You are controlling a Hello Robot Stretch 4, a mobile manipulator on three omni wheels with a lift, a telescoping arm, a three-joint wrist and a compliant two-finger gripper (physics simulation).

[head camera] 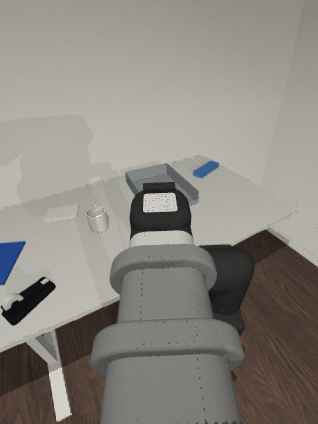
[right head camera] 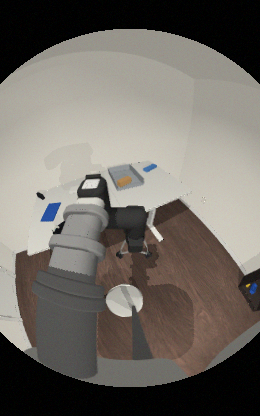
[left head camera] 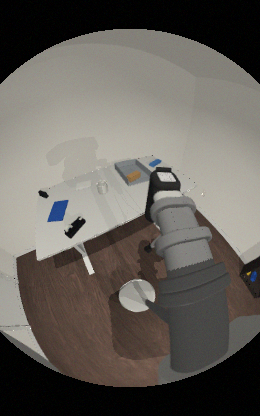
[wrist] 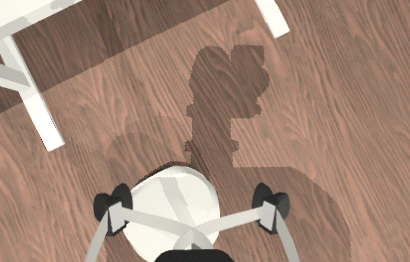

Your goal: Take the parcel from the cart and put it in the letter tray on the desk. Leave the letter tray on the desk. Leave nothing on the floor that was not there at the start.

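Frame: origin at the robot's base, x right, y ahead, z up, level; metres.
Seen in the pictures: gripper, between the fingertips: (right head camera: 133,255) (wrist: 193,199); robot's base, origin of its link: (right head camera: 124,299) (left head camera: 136,294) (wrist: 175,208).
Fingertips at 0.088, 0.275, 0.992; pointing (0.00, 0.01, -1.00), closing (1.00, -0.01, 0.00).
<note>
Offsets run from my fingertips to a thing's middle, as dx, dy, dz. "*": to the spot under its first point. Level surfaces: height alone.
An orange-brown parcel @(-0.077, +0.706, -0.041) (left head camera: 133,176) (right head camera: 124,181) lies inside the grey letter tray (left head camera: 142,181) (right head camera: 139,179), near its front. The tray stands on the white desk @(dz -0.069) (head camera: 245,205) (left head camera: 112,210) (right head camera: 167,191), towards its right end; in the head camera view the wrist hides part of the tray @(* +0.045, +0.830, -0.053) (head camera: 182,186) and the parcel does not show. My gripper (right head camera: 134,254) (wrist: 193,199) is open and empty, pointing down above the floor in front of the desk edge. The cart cannot be made out for certain.
On the desk are a white mug @(-0.350, +0.553, -0.022) (head camera: 97,220), a blue block @(+0.216, +1.034, -0.054) (head camera: 206,169), a white pad @(-0.549, +0.649, -0.064) (head camera: 62,213), a black tape dispenser @(-0.506, +0.190, -0.035) (head camera: 29,301) and a blue folder @(-0.711, +0.347, -0.065) (left head camera: 58,210). A dark box (right head camera: 251,290) with blue and yellow things stands at the right. A desk leg (wrist: 42,120) reaches the floor.
</note>
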